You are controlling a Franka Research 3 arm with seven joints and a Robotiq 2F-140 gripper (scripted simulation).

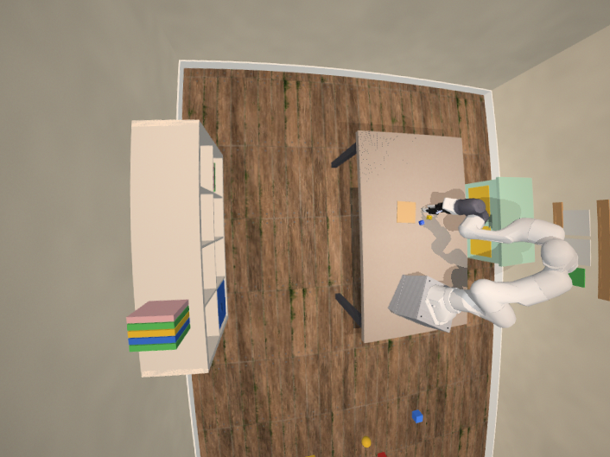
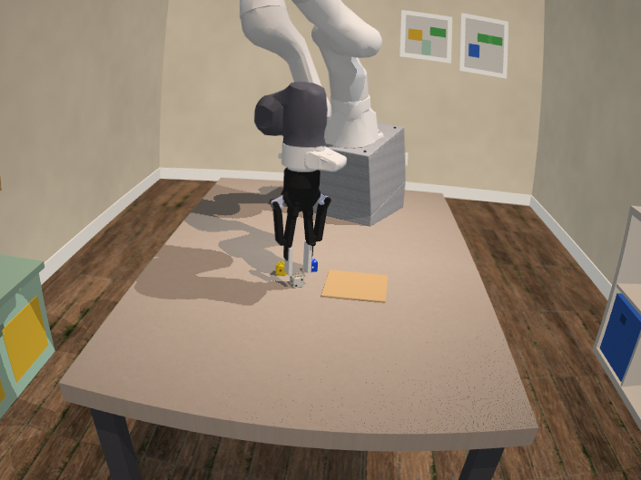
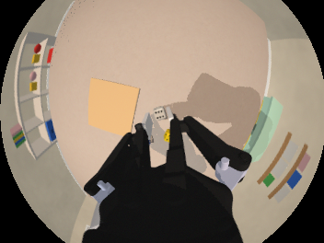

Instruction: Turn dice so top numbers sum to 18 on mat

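Right now the white die is 5 cm below my hand. Round my hand: blue die: 9 cm behind, 4 cm to the left, 5 cm below; yellow die: 7 cm behind, 3 cm to the right, 5 cm below; mat: 1 cm ahead, 13 cm to the left, 6 cm below.
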